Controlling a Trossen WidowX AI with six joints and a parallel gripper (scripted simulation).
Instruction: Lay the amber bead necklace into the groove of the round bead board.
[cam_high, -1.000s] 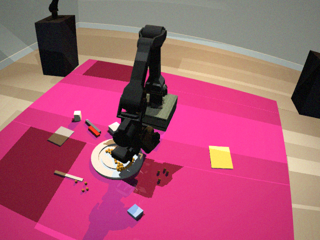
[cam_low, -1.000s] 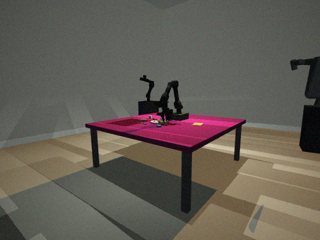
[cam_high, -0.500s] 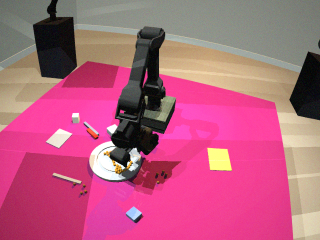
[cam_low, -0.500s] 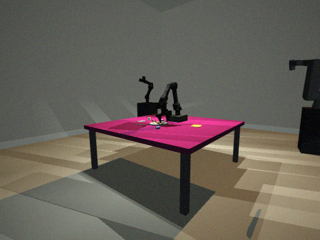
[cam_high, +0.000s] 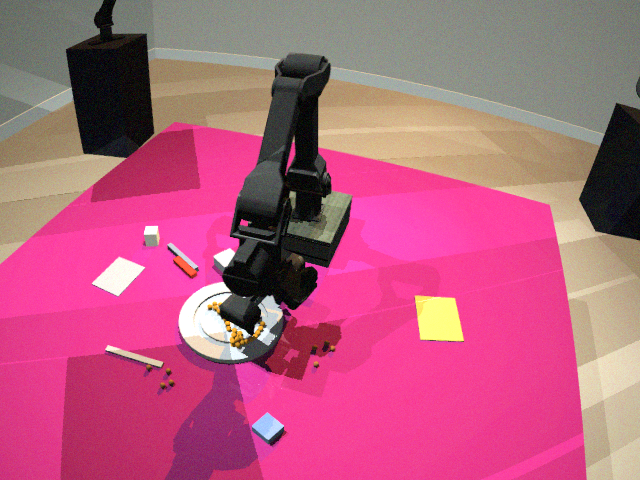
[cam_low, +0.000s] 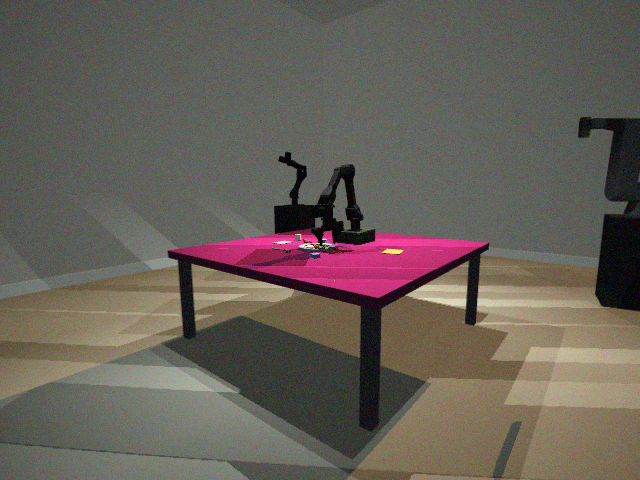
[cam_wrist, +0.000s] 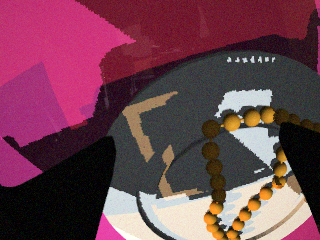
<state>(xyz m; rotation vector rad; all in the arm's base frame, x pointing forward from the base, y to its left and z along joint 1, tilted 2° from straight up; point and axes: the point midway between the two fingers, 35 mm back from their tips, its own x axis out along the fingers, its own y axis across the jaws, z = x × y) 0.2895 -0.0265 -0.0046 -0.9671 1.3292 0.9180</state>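
Right now my gripper tip is 10 mm short of the round bead board, 70 mm to the left of it and 10 mm above it. Also, from my gripper tip: white block (150 mm behind, 120 mm to the right, 10 mm below); then blue block (220 mm ahead, 60 mm to the left, 10 mm below); then red-handled tool (130 mm behind, 220 mm to the right, 20 mm below).
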